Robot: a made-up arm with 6 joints. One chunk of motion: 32 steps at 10 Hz.
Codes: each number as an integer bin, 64 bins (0 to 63) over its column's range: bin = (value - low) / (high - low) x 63, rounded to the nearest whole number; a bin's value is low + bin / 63 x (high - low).
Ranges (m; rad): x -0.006..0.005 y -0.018..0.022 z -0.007..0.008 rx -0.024..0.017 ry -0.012..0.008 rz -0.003..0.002
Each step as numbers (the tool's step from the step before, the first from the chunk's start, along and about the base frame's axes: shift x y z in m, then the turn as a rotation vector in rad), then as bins.
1 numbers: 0.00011 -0.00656 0.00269 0.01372 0.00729 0.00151
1 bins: 35 18 41 58 61 57
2 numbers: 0.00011 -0.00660 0.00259 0.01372 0.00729 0.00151
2 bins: 35 18 40 58 61 57
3 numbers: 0.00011 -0.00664 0.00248 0.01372 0.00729 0.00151
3 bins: 35 18 40 58 61 57
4 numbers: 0.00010 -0.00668 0.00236 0.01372 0.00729 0.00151
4 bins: 35 18 39 58 61 57
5 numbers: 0.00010 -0.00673 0.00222 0.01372 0.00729 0.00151
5 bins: 35 18 39 58 61 57
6 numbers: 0.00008 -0.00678 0.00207 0.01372 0.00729 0.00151
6 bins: 35 18 38 58 61 57
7 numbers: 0.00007 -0.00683 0.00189 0.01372 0.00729 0.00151
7 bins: 35 18 37 58 61 57
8 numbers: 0.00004 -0.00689 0.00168 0.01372 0.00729 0.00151
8 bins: 35 17 36 58 61 57
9 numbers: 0.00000 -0.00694 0.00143 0.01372 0.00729 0.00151
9 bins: 34 17 35 58 61 57
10 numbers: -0.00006 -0.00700 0.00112 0.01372 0.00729 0.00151
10 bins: 34 17 34 58 61 57
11 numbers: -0.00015 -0.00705 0.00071 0.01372 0.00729 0.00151
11 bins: 34 17 32 58 61 57
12 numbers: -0.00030 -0.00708 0.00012 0.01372 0.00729 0.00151
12 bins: 33 17 30 58 61 57
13 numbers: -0.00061 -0.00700 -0.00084 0.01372 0.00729 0.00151
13 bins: 31 17 26 58 61 57
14 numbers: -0.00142 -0.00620 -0.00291 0.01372 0.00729 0.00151
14 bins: 26 19 17 58 61 57
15 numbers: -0.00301 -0.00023 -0.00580 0.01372 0.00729 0.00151
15 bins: 17 28 5 58 61 57
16 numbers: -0.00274 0.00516 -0.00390 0.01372 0.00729 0.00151
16 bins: 19 36 13 58 61 57
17 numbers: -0.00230 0.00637 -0.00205 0.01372 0.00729 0.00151
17 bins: 21 38 21 58 61 57
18 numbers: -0.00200 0.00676 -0.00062 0.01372 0.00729 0.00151
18 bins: 23 39 27 58 61 57
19 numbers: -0.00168 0.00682 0.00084 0.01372 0.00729 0.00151
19 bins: 25 39 33 58 61 57
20 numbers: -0.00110 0.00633 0.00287 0.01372 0.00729 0.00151
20 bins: 28 38 41 58 61 57
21 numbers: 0.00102 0.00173 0.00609 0.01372 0.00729 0.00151
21 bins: 40 31 55 58 61 57
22 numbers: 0.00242 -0.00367 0.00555 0.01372 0.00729 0.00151
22 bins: 48 23 53 58 61 57
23 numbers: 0.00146 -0.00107 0.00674 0.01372 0.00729 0.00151
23 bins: 43 27 58 58 61 57
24 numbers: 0.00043 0.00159 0.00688 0.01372 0.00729 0.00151
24 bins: 37 31 58 58 61 57
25 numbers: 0.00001 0.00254 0.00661 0.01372 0.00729 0.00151
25 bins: 34 32 57 58 61 57
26 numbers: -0.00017 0.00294 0.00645 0.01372 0.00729 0.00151
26 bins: 33 33 56 58 61 57
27 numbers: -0.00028 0.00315 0.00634 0.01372 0.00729 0.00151
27 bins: 33 33 56 58 61 57
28 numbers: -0.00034 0.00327 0.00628 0.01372 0.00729 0.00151
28 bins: 32 34 56 58 61 57
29 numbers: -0.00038 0.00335 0.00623 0.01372 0.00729 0.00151
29 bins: 32 34 56 58 61 57
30 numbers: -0.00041 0.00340 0.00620 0.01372 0.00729 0.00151
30 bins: 32 34 55 58 61 57
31 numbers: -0.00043 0.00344 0.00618 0.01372 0.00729 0.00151
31 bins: 32 34 55 58 61 57
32 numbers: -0.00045 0.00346 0.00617 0.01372 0.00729 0.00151
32 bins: 32 34 55 58 61 57
